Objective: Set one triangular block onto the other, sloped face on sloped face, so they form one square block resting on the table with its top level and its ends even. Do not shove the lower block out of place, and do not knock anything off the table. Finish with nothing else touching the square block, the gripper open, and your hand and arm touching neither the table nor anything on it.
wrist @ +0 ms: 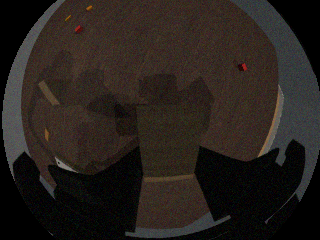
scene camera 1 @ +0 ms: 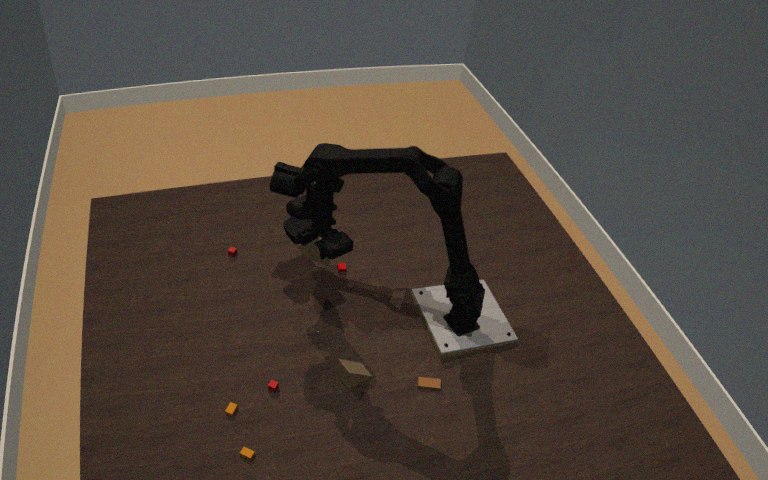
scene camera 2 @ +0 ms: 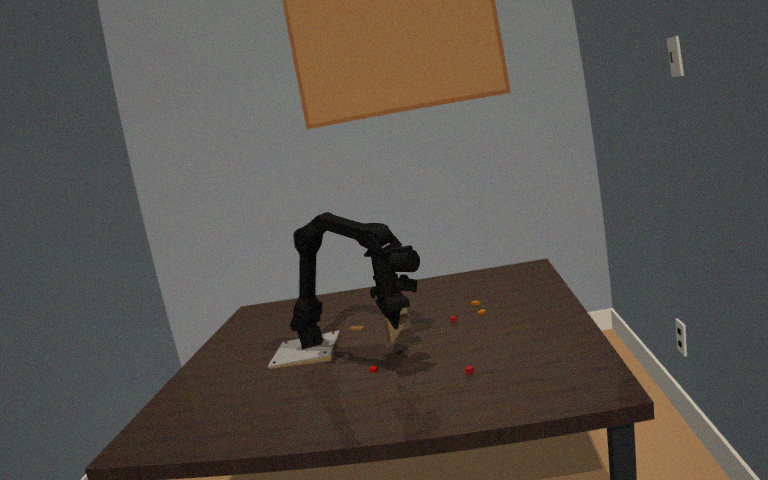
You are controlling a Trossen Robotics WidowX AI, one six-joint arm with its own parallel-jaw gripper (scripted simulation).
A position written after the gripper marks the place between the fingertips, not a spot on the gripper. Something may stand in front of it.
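There's a triangular block, and it's being carried by the gripper (scene camera 1: 317, 252). You'd also find the gripper (wrist: 166, 149), (scene camera 2: 394, 326) in those other views.
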